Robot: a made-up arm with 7 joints.
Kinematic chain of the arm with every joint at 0, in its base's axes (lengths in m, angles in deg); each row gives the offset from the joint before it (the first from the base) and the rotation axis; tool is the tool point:
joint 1: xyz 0 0.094 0 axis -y
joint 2: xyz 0 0.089 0 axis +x
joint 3: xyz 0 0 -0.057 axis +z
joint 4: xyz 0 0 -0.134 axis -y
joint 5: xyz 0 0 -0.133 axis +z
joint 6: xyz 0 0 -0.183 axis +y
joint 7: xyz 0 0 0 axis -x
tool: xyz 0 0 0
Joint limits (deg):
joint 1: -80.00..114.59
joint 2: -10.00..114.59
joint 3: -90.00..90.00
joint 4: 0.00..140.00
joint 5: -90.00..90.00
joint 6: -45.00..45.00
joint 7: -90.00..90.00
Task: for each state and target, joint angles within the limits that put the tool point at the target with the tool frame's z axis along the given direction. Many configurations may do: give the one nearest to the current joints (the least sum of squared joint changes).
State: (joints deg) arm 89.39 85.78 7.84 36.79 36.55 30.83 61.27
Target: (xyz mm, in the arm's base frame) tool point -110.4 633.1 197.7 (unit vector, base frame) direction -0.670 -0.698 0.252
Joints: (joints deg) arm 47.63 114.59 6.38 13.19 24.72 39.06 60.18
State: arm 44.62 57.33 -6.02 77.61 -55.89 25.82 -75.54
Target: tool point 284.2 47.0 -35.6 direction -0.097 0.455 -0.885
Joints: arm 40.85 34.77 -50.56 107.25 -62.63 13.88 -48.66
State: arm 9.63 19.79 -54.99 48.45 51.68 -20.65 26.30
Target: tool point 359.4 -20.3 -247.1 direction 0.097 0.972 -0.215
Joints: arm 42.33 -4.82 -59.26 37.92 46.36 -27.23 60.89
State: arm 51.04 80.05 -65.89 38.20 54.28 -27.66 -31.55
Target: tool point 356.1 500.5 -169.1 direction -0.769 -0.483 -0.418
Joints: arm 63.05 42.90 -73.36 6.77 45.69 -38.92 -24.12
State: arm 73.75 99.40 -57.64 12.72 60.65 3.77 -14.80
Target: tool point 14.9 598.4 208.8 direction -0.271 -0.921 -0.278
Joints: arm 70.74 114.59 -31.34 48.47 65.25 19.17 -3.52
